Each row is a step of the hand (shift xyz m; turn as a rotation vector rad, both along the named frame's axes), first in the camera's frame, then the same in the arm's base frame.
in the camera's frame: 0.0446 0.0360 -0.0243 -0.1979 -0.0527 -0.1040
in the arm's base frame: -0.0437 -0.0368 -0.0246 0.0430 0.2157 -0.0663
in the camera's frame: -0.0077 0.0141 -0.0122 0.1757 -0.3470 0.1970
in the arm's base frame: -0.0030 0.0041 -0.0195 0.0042 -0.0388 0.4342
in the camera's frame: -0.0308 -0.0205 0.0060 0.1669 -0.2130 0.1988
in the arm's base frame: 0.0224 0.0287 0.0090 0.0239 -0.1039 0.3184
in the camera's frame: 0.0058 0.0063 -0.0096 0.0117 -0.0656 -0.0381
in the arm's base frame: -0.0104 -0.0023 -0.0072 -0.0427 0.0458 0.0444
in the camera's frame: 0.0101 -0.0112 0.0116 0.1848 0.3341 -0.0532
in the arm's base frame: 0.0013 -0.0070 0.0177 -0.1276 -0.2737 -0.2396
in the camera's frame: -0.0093 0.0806 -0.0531 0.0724 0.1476 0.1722
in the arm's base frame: -0.0268 -0.0087 -0.0928 0.0984 -0.2146 -0.0307
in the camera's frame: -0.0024 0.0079 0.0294 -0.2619 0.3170 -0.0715
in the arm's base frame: 0.0246 -0.0175 0.0042 0.1438 0.0492 -0.3887
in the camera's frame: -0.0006 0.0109 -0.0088 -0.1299 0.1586 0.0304
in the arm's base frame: -0.0053 -0.0008 -0.0130 0.1215 -0.0100 -0.1676
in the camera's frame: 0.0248 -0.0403 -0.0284 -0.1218 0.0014 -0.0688
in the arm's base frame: -0.0413 0.0187 0.0314 0.0260 0.1175 -0.0714
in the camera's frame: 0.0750 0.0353 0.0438 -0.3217 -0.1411 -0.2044
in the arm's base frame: -0.0115 -0.0920 0.0139 0.0379 0.3977 -0.0750
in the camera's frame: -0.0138 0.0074 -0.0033 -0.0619 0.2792 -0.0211
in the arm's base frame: 0.0071 0.0072 -0.0124 0.0501 -0.0932 -0.2665
